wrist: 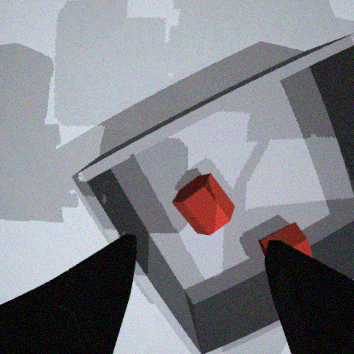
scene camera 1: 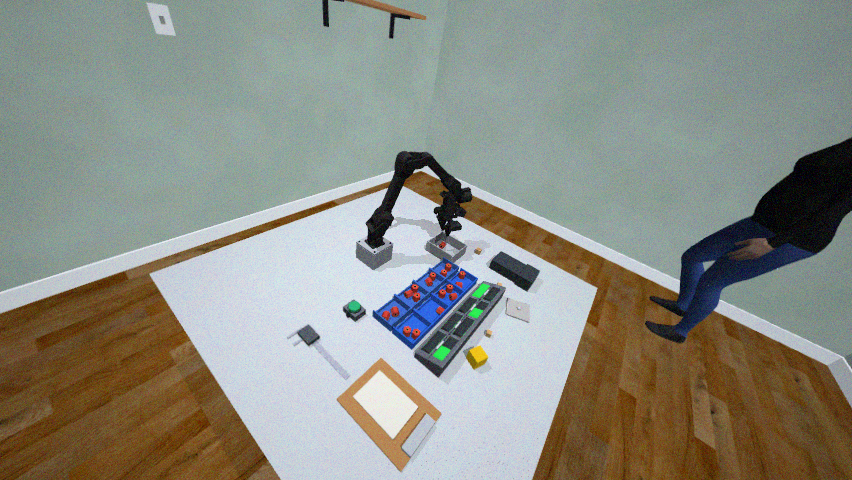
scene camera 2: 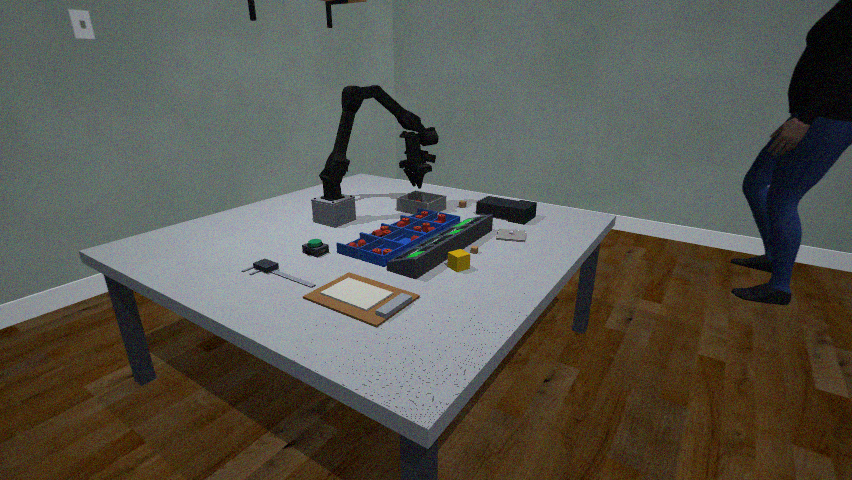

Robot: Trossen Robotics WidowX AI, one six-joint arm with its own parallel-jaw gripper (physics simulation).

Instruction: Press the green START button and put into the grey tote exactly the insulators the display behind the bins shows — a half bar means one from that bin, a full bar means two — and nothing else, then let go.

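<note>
My gripper (scene camera 1: 447, 233) (scene camera 2: 417, 186) (wrist: 201, 248) is open and empty, fingers pointing down above the grey tote (scene camera 1: 437, 252) (scene camera 2: 413, 207) (wrist: 235, 311). In the wrist view one red insulator (wrist: 204, 206) lies on the tote floor ahead of the fingertips; another red insulator (wrist: 291, 237) is partly hidden by the right finger. The blue bins (scene camera 1: 427, 310) (scene camera 2: 363, 256) hold several red insulators. The display (scene camera 1: 427, 360) (scene camera 2: 429, 260) behind them shows a longer green bar (scene camera 1: 480, 290) near its far end and shorter green bars (scene camera 1: 475, 313) (scene camera 1: 441, 353). The green START button (scene camera 1: 354, 306) (scene camera 2: 314, 242) stands left of the bins.
A black box (scene camera 1: 514, 270) (scene camera 2: 506, 208) stands right of the tote. A yellow cube (scene camera 1: 476, 357) (scene camera 2: 458, 260), a pale square plate (scene camera 1: 517, 309) (scene camera 2: 510, 235) and small wooden cubes (scene camera 1: 478, 251) (scene camera 1: 488, 333) lie beyond the display. A caliper (scene camera 1: 308, 334) (scene camera 2: 265, 265) and clipboard (scene camera 1: 386, 404) (scene camera 2: 357, 292) lie nearer the camera.
</note>
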